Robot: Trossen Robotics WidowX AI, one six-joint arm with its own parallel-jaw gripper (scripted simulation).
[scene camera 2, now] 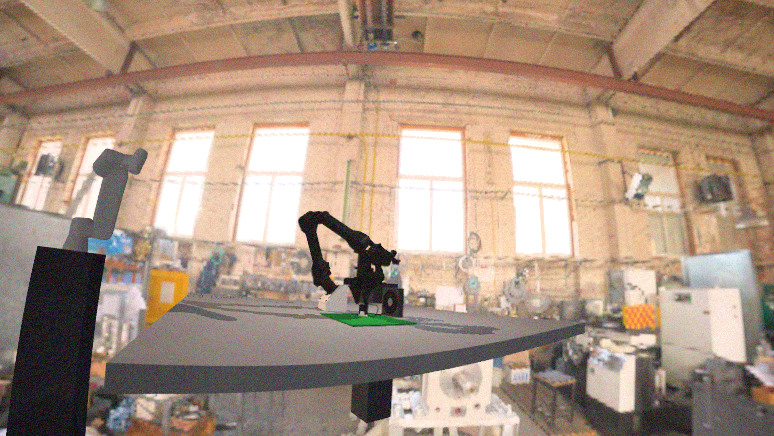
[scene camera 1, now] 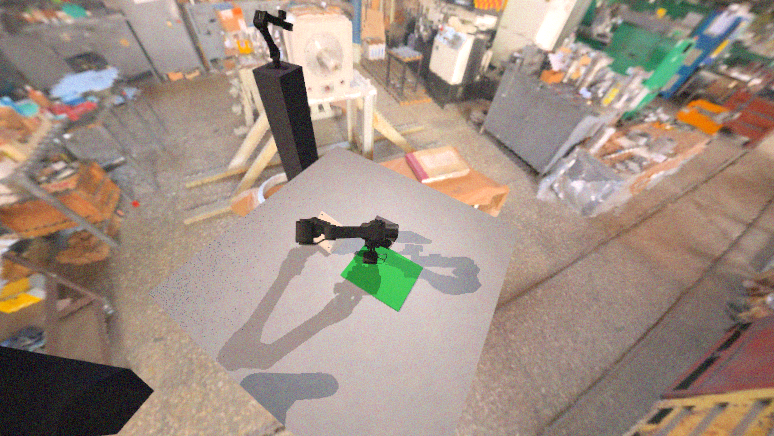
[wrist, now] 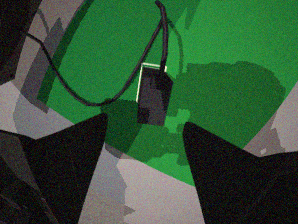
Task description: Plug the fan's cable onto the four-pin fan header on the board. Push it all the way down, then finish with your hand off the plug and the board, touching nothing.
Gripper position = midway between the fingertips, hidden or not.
Observation:
I see my gripper (scene camera 2: 361,303), a dark plug (wrist: 155,90) and a flat green board (scene camera 1: 391,280).
My gripper is seen too in the wrist view (wrist: 146,124). The flat green board shows as well in scene camera 2 (scene camera 2: 353,320) and in the wrist view (wrist: 227,70).

